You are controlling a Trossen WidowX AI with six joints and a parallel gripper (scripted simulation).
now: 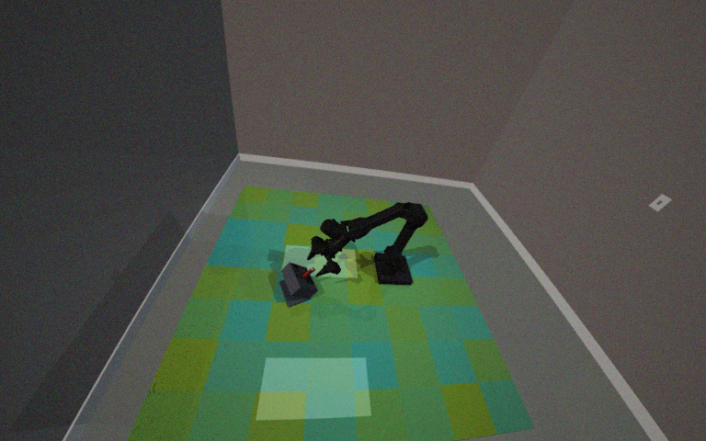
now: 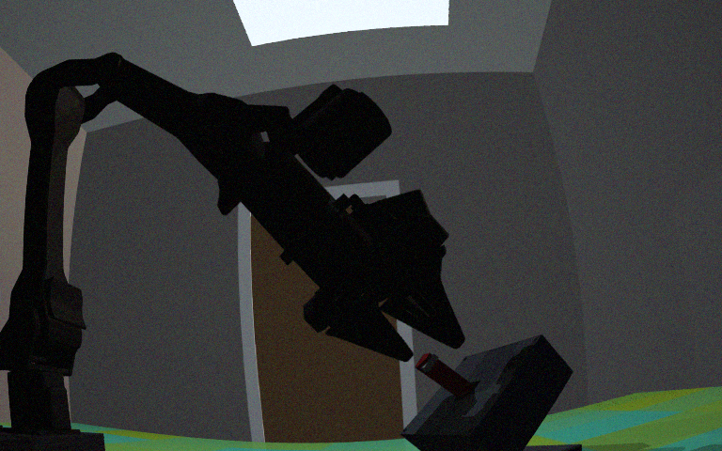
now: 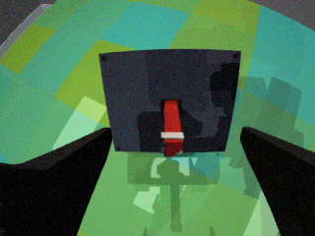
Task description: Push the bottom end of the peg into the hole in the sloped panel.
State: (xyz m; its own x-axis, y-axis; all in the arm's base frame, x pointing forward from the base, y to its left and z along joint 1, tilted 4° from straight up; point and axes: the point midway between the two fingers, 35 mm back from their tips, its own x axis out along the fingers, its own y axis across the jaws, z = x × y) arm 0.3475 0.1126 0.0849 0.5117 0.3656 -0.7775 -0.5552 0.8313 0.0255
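The red peg lies 2 cm below my gripper tip, 1 cm to the left of it and 1 cm ahead of it. Also, from my gripper tip: sloped panel 6 cm below, 4 cm ahead, 3 cm to the left.
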